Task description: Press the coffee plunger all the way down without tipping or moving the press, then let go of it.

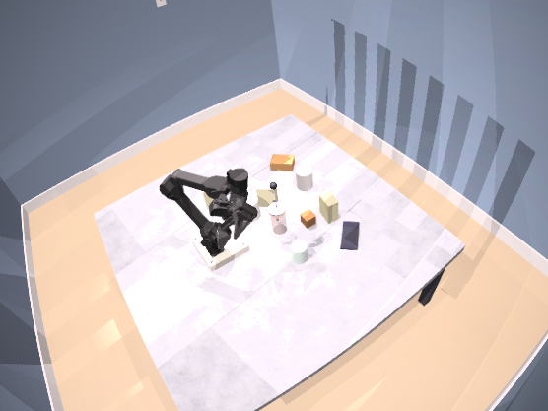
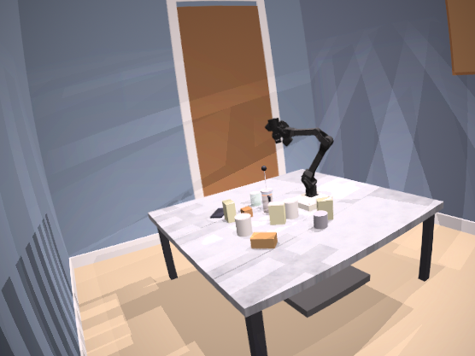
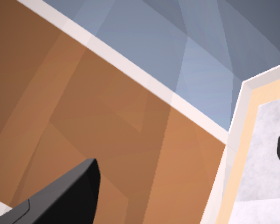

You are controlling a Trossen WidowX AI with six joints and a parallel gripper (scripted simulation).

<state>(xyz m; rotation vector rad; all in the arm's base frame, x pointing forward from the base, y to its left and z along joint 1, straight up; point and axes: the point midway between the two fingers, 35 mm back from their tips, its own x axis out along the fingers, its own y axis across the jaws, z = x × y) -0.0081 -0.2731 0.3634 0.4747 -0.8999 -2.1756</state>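
The coffee press lies 32 cm ahead of my gripper tip, 26 cm to the left of it and 27 cm below it. From my gripper tip the other things lie so: orange cube 43 cm ahead, 20 cm to the left, 37 cm below; orange box 56 cm ahead, 57 cm to the left, 37 cm below; dark flat block 52 cm ahead, 3 cm to the left, 40 cm below.
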